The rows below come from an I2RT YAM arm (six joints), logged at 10 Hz.
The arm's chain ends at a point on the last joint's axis. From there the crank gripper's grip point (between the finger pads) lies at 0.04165 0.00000 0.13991 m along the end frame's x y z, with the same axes.
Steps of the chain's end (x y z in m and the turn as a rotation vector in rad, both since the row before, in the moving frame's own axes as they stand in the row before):
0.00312, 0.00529, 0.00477, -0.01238, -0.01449, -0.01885
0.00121, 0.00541, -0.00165, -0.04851, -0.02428, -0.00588
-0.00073, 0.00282, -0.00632, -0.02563, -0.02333, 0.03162
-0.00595, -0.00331, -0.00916, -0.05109, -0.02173, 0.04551
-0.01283, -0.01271, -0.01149, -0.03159, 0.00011, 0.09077
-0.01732, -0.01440, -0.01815, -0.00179, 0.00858, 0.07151
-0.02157, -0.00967, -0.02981, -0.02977, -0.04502, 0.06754
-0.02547, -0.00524, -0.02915, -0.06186, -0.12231, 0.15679
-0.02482, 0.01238, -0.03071, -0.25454, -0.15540, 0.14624
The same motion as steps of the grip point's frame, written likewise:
0.00110, 0.00626, 0.00535, -0.01238, -0.01449, -0.01885
-0.00218, 0.01198, -0.00084, -0.04851, -0.02428, -0.00588
-0.00408, 0.00768, -0.00545, -0.02563, -0.02333, 0.03162
-0.00920, 0.00568, -0.00852, -0.05109, -0.02173, 0.04551
-0.01319, -0.00452, -0.01162, -0.03159, 0.00011, 0.09077
-0.01624, -0.01113, -0.01852, -0.00179, 0.00858, 0.07151
-0.02814, -0.00289, -0.02818, -0.02977, -0.04502, 0.06754
-0.04396, 0.00866, -0.02560, -0.06186, -0.12231, 0.15679
-0.04968, 0.05256, -0.03129, -0.25454, -0.15540, 0.14624

